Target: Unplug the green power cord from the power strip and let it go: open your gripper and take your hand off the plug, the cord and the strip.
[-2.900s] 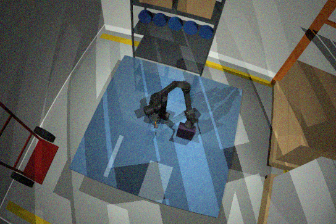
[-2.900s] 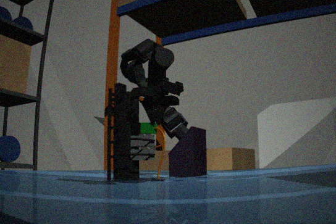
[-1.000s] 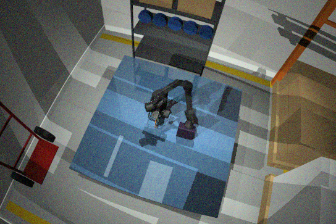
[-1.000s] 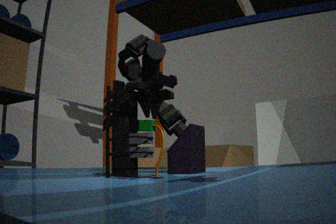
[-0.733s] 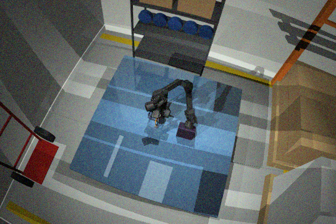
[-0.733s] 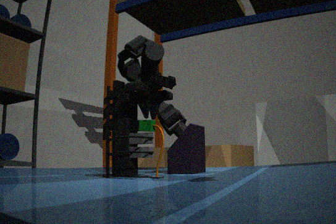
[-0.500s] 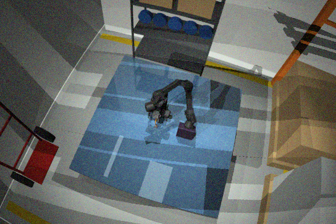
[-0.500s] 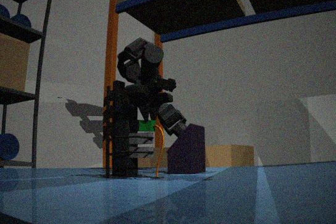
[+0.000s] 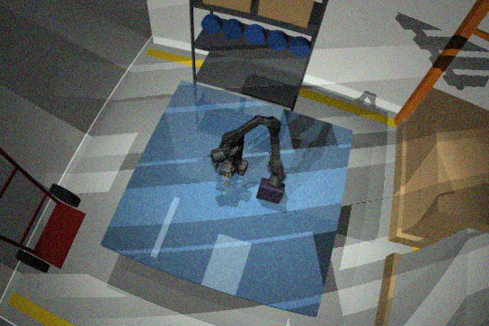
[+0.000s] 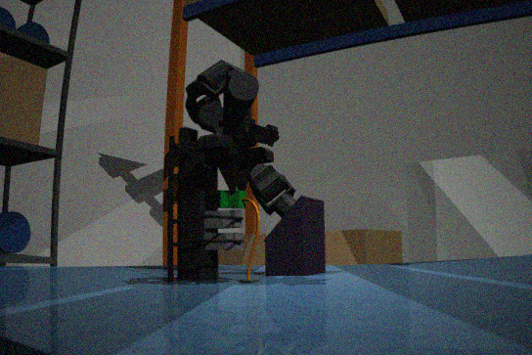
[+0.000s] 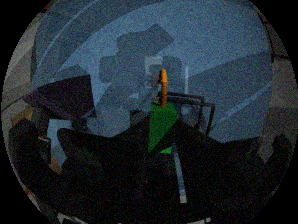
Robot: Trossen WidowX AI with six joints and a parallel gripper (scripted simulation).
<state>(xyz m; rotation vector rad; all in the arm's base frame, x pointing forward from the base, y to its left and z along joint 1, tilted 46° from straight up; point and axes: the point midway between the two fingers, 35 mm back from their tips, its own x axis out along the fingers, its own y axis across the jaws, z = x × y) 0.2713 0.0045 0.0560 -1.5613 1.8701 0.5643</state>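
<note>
The green plug lies 30 mm to the right of my gripper tip.
</note>
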